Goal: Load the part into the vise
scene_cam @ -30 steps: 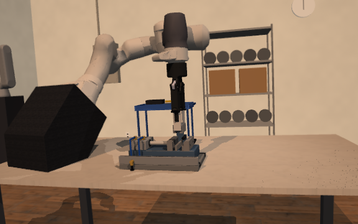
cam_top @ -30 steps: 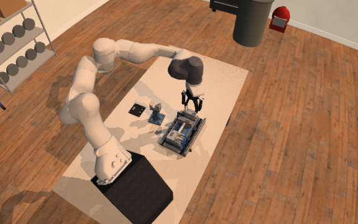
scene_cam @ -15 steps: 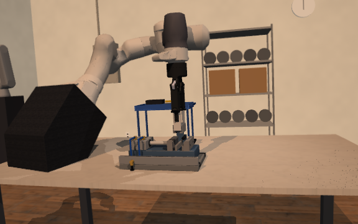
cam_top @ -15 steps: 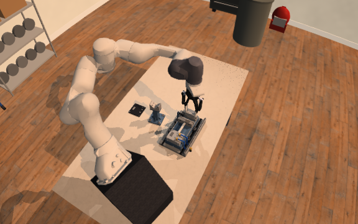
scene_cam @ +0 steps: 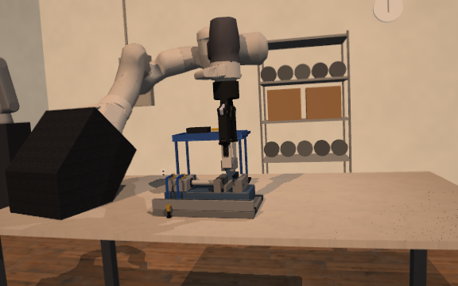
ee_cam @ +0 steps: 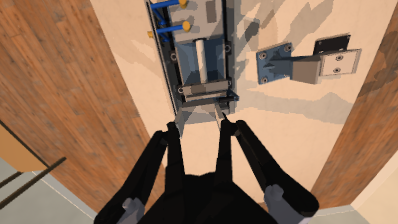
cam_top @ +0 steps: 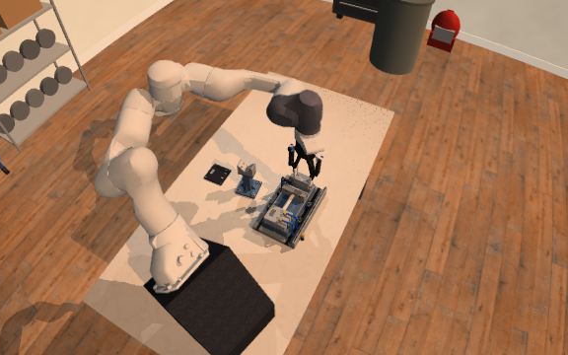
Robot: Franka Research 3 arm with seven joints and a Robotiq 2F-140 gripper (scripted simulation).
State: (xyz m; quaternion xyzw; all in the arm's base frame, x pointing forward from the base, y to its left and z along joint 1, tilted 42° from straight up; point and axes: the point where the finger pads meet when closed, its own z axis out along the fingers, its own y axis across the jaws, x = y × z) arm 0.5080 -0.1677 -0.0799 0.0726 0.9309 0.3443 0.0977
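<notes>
The vise is 70 mm behind my hand, 20 mm to the left of it and 120 mm below it. Also, from my hand: part: 30 mm below; dark infeed plate: 30 mm behind, 390 mm to the left, 160 mm below.
</notes>
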